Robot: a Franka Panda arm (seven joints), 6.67 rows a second.
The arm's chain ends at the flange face. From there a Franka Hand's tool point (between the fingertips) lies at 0.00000 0.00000 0.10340 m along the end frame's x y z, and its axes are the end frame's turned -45 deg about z.
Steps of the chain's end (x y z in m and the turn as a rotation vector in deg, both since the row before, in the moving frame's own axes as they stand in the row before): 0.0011 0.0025 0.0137 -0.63 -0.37 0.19; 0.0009 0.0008 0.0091 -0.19 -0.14 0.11; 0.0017 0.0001 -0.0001 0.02 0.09 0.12; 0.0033 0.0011 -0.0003 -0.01 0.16 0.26; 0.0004 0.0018 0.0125 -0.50 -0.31 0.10; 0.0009 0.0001 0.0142 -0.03 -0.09 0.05
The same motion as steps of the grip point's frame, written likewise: -0.0023 0.0029 0.0137 -0.18 -0.71 0.19; -0.0004 0.0013 0.0091 -0.04 -0.23 0.11; 0.0013 0.0014 -0.0001 -0.05 0.08 0.12; 0.0017 0.0033 -0.0003 -0.12 0.11 0.26; -0.0020 0.0018 0.0125 -0.13 -0.57 0.10; 0.0004 0.0006 0.0142 0.04 -0.08 0.05
